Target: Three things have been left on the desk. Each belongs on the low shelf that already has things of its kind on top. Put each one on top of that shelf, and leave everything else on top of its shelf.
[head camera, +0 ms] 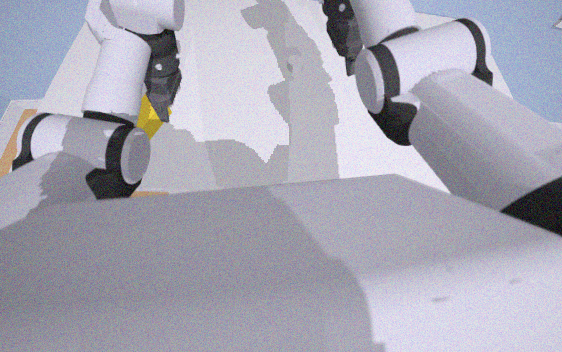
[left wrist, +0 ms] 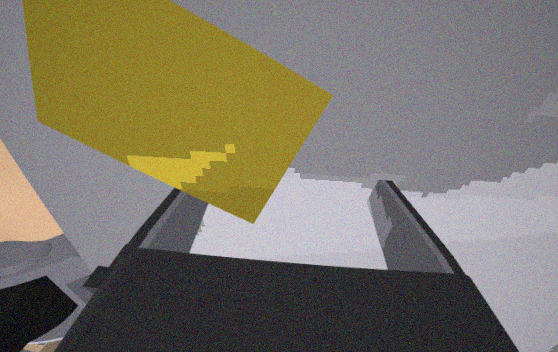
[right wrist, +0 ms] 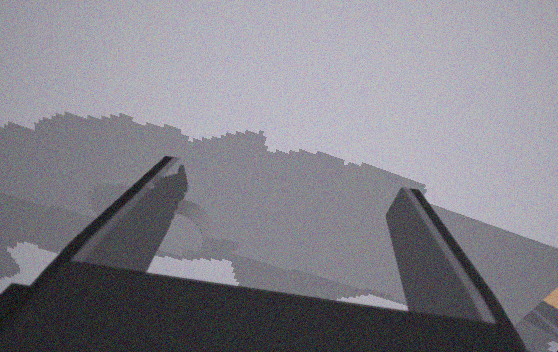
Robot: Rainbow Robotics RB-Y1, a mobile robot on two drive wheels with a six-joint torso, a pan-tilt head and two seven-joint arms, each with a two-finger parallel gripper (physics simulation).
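Frame: origin at the robot's base, x ahead, y left, z up, level; millimetres.
Where they show: left gripper, between the fingertips: (head camera: 170,104) (left wrist: 292,183); right gripper, between the fingertips: (head camera: 343,59) (right wrist: 288,187).
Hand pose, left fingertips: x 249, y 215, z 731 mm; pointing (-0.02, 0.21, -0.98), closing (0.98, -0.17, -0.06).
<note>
Things, the pixels of their centre, and the offset from my left fingertips. "spot": a spot on its surface instead. Level surfaces: height alone.
- yellow block, middle of its body: (left wrist: 193,101) (head camera: 147,117) dx -43, dy +52, dz +12 mm
- white desk, height of its surface: dz -10 mm
- Orange-brown floor, height of its surface: dz -730 mm
- robot's own pale body, a spot on its surface: (head camera: 225,260) spot: dx -393, dy -219, dz +404 mm
A yellow block (head camera: 147,120) (left wrist: 165,90) is on the white desk (head camera: 240,115) (left wrist: 450,100) (right wrist: 300,60). In the head camera it is partly hidden behind the left arm and fingers. My left gripper (head camera: 166,118) (left wrist: 292,183) is open, with nothing gripped. In the left wrist view the block fills the upper left, and its lower corner overlaps the view of the space between the fingertips, nearer the left one in the picture. My right gripper (head camera: 350,73) (right wrist: 288,187) is open and empty over the desk. The low shelves and the other two things cannot be made out.
Orange-brown floor (head camera: 10,145) (left wrist: 20,200) (right wrist: 554,299) shows beyond the desk's edges. The robot's own pale body (head camera: 225,260) covers the lower part of the head view. Broad arm shadows lie across the desk.
</note>
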